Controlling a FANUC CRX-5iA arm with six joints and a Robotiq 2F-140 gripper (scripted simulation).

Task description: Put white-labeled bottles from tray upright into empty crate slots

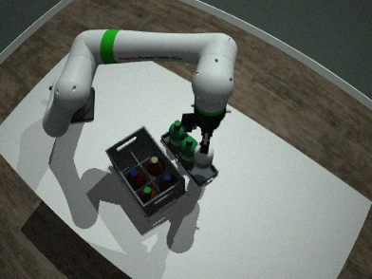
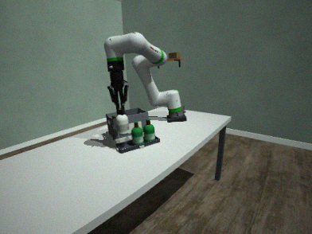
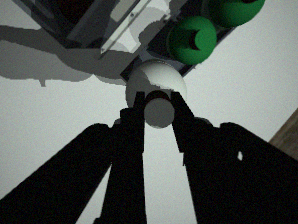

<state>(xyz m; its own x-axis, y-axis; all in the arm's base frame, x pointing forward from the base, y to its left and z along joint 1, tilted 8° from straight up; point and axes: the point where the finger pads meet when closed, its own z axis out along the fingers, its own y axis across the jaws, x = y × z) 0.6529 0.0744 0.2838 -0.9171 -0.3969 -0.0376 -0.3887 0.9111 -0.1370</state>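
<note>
My gripper is now 8 cm above the white-labeled bottle. The rest, counted from my hand: dark tray: 8 cm behind, 3 cm to the left, 25 cm below; dark crate: 17 cm behind, 15 cm to the right, 18 cm below.
</note>
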